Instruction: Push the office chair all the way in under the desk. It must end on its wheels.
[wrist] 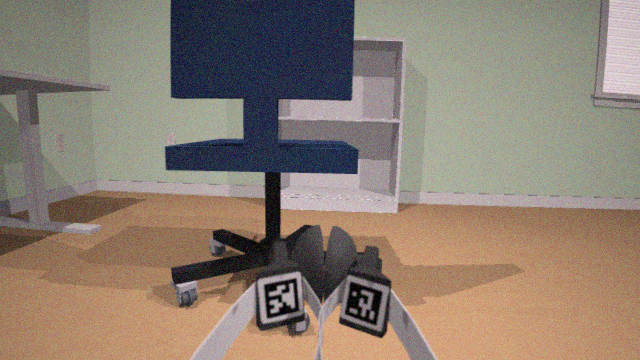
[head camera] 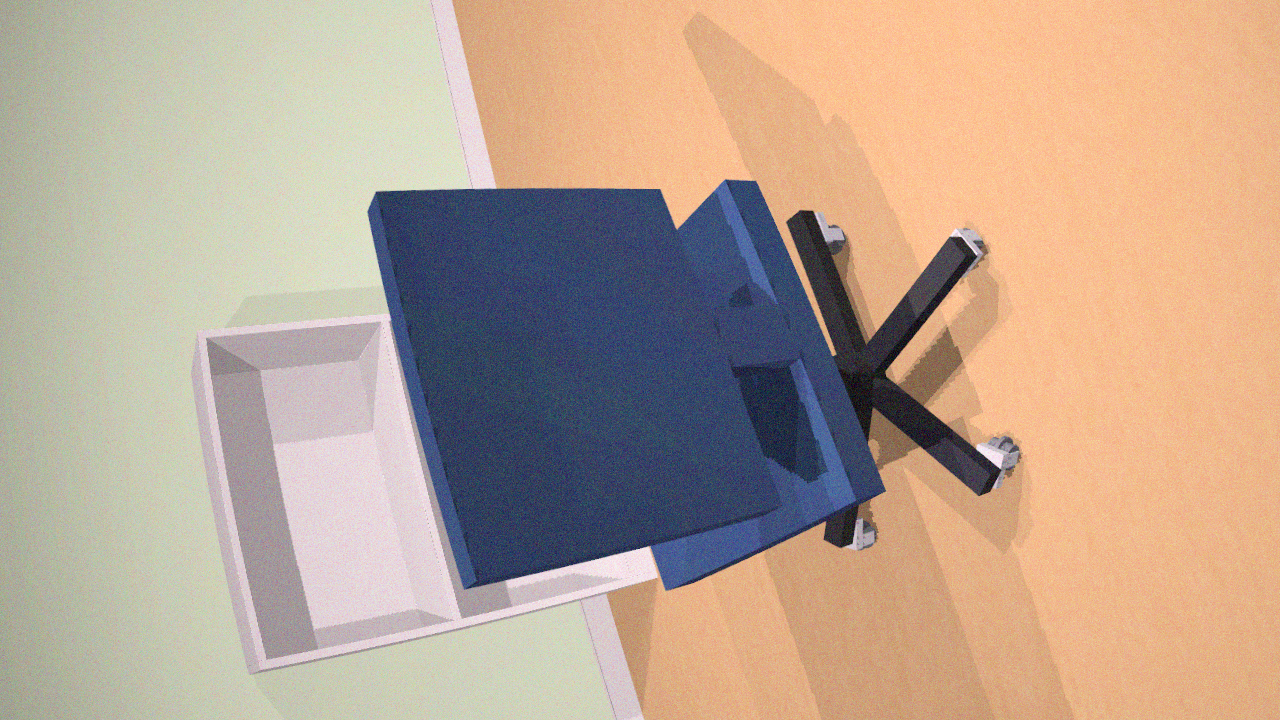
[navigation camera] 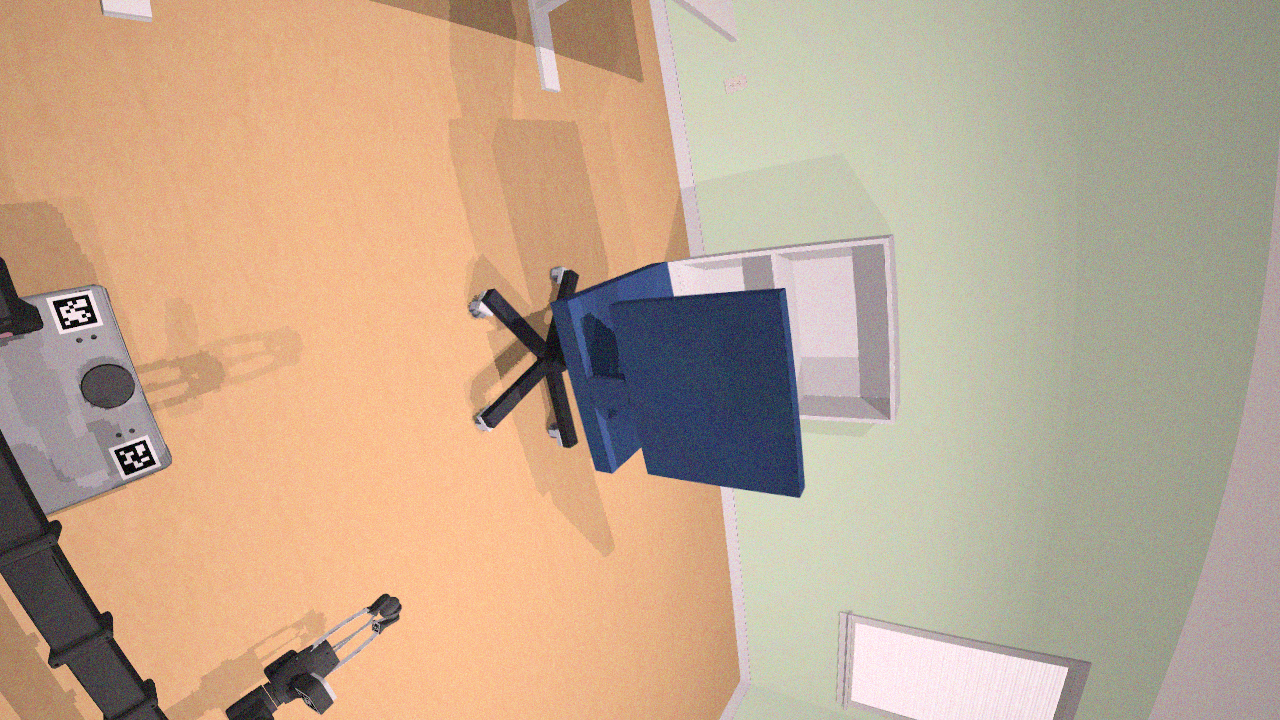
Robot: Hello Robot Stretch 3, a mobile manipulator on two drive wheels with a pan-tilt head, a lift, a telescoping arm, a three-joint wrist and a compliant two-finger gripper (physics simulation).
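Pixels of known places: gripper, fingertip midpoint: (wrist: 325,251) (navigation camera: 399,601); robot's base, origin of the base link: (navigation camera: 108,382).
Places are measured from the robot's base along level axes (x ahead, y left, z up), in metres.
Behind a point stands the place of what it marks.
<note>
The office chair (head camera: 572,358) {z 0.800, x 0.855, y -0.306 m} (navigation camera: 716,385) {z 0.823, x 0.854, y -0.277 m} (wrist: 260,50) {z 0.701, x 0.855, y -0.312 m} has a dark blue back and seat on a black star base. It stands upright on its casters in the open floor, outside the desk. In the wrist view its backrest is towards me and its base is partly hidden behind my fingers. The desk (navigation camera: 547,67) {z 0.026, x 1.435, y 0.755 m} (wrist: 50,83) {z 0.695, x 1.263, y 0.678 m} is partly in view, left of the chair in the wrist view and at the top of the navigation view. My gripper (navigation camera: 386,613) {z 0.455, x 0.253, y -0.491 m} (wrist: 325,251) {z 0.455, x 0.253, y -0.491 m} is shut and empty, low over the floor and apart from the chair.
A white bookshelf (head camera: 227,501) {z 1.051, x 2.053, y -0.479 m} (navigation camera: 891,331) {z 1.052, x 2.052, y -0.478 m} (wrist: 400,125) {z 0.544, x 2.046, y -0.883 m} stands against the green wall behind the chair. My base (navigation camera: 44,402) {z 0.160, x -0.083, y 0.003 m} and extended arm (navigation camera: 67,586) {z 0.570, x -0.088, y -0.166 m} are at the left of the navigation view. A window (navigation camera: 957,671) {z 1.471, x 2.301, y -2.623 m} (wrist: 622,50) {z 1.159, x 2.304, y -2.537 m} is in the wall.
</note>
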